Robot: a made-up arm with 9 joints. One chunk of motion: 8 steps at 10 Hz.
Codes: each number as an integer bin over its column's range. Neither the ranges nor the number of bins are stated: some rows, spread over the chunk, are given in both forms.
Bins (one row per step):
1: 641 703 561 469 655 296 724 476 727
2: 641 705 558 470 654 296 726 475 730
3: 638 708 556 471 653 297 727 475 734
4: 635 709 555 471 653 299 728 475 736
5: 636 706 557 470 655 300 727 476 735
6: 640 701 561 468 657 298 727 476 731
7: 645 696 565 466 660 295 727 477 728
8: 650 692 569 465 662 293 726 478 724
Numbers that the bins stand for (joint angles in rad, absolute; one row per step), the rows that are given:
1: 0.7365 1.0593 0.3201 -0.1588 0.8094 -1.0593 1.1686 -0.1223 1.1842
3: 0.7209 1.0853 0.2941 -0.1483 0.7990 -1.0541 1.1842 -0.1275 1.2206
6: 0.7313 1.0488 0.3201 -0.1640 0.8198 -1.0488 1.1842 -0.1223 1.2050
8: 0.7834 1.0020 0.3618 -0.1796 0.8458 -1.0749 1.1790 -0.1119 1.1686
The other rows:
2: 0.7365 1.0697 0.3045 -0.1536 0.8042 -1.0593 1.1790 -0.1275 1.1998
4: 0.7053 1.0905 0.2889 -0.1483 0.7990 -1.0436 1.1894 -0.1275 1.2310
5: 0.7105 1.0749 0.2993 -0.1536 0.8094 -1.0384 1.1842 -0.1223 1.2258
7: 0.7574 1.0228 0.3409 -0.1744 0.8354 -1.0645 1.1842 -0.1171 1.1894

